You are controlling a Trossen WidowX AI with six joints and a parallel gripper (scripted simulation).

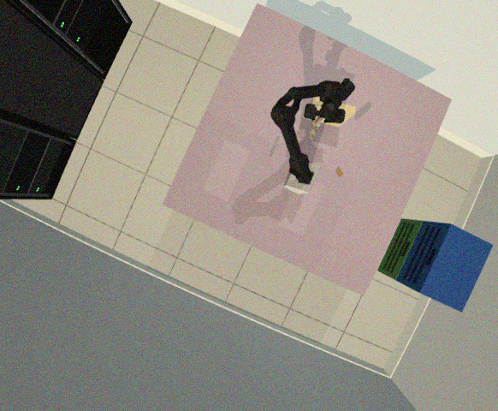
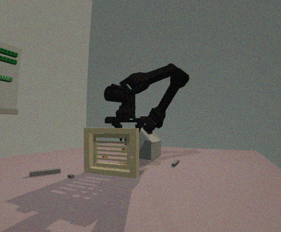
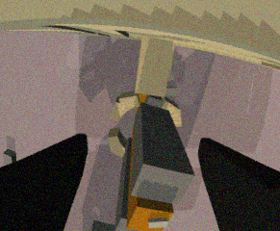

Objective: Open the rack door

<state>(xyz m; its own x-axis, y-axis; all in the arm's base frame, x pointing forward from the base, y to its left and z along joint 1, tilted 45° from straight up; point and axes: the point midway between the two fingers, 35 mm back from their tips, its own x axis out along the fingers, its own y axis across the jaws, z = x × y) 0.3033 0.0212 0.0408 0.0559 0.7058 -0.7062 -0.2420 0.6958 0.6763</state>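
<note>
Now: gripper tip 20 mm above the orange handle and 10 mm to the left of it. Round my gripper tip: short bar: 180 mm behind, 160 mm to the left, 110 mm below; long grey bar: 240 mm to the right, 210 mm ahead, 110 mm below; grey block: 180 mm ahead, 130 mm to the right, 120 mm below.
</note>
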